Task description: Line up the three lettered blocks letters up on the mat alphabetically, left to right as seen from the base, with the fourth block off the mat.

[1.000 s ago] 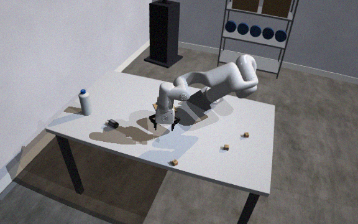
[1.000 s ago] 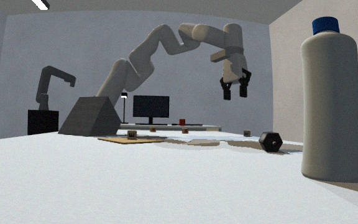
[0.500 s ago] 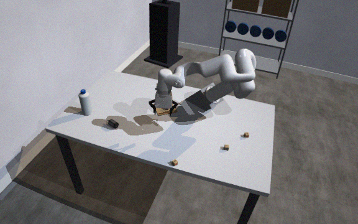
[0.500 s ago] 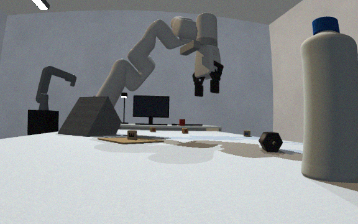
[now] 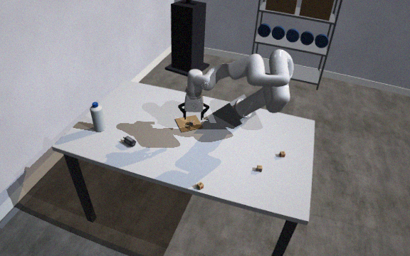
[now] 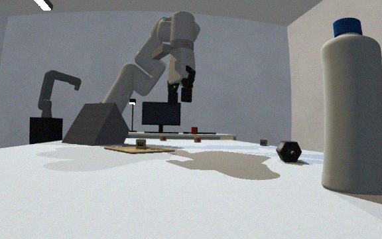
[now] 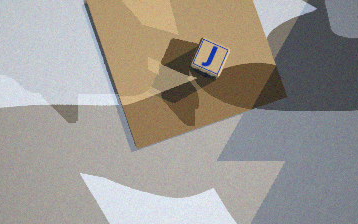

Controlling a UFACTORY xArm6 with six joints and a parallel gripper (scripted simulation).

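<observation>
My hand is 140 mm above the tan mat, 100 mm past it and 90 mm to the left of it. Round my hand: white bottle 520 mm to the right, 250 mm ahead, 60 mm below; black hexagonal object 280 mm to the right, 250 mm ahead, 130 mm below.
</observation>
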